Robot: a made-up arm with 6 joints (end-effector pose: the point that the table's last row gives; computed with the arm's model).
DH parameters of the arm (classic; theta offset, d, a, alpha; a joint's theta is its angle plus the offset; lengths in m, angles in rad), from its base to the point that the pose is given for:
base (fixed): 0 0 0 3.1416
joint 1: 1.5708 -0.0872 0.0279 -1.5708
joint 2: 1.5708 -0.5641 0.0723 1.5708
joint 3: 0 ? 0.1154 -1.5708
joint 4: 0 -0.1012 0.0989 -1.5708
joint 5: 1.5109 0 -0.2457 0
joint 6: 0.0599 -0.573 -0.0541 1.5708
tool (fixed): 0 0.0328 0 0
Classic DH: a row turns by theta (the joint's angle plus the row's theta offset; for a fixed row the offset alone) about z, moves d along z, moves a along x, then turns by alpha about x.
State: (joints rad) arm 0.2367 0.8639 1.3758 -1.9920 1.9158 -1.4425
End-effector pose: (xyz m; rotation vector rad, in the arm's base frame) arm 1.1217 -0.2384 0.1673 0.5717 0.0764 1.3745
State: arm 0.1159 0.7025 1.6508 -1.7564 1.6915 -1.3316
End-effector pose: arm 1.0643 -0.1690 0.3514 0.4597 -0.3370 1.5937
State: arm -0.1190 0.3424 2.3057 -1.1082 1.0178 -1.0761
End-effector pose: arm 0.8557 -0.2982 0.3983 0.5526 -1.7959 1.6341
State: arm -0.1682 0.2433 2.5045 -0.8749 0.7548 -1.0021
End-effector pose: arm 0.8389 -0.3335 0.3033 0.6542 -2.3482 1.4405
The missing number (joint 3, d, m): -0.0978
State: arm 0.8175 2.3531 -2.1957 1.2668 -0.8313 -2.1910
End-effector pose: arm 0.6650 -0.8449 0.4322 -0.8085 0.7009 0.1689
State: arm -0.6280 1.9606 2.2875 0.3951 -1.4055 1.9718
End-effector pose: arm 0.2209 0.2770 0.5399 -0.9785 -2.0469 1.6788
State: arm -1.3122 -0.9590 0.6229 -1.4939 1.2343 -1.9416
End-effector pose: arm 0.1225 0.7645 -0.3048 2.4553 0.5891 -0.1704
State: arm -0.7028 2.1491 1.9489 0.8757 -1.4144 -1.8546
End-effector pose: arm -0.0655 0.2318 0.4045 -1.0507 -0.4072 -0.5705
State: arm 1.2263 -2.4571 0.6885 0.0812 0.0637 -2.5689
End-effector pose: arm 0.3412 -0.2410 -0.3281 0.5678 0.6701 1.8417
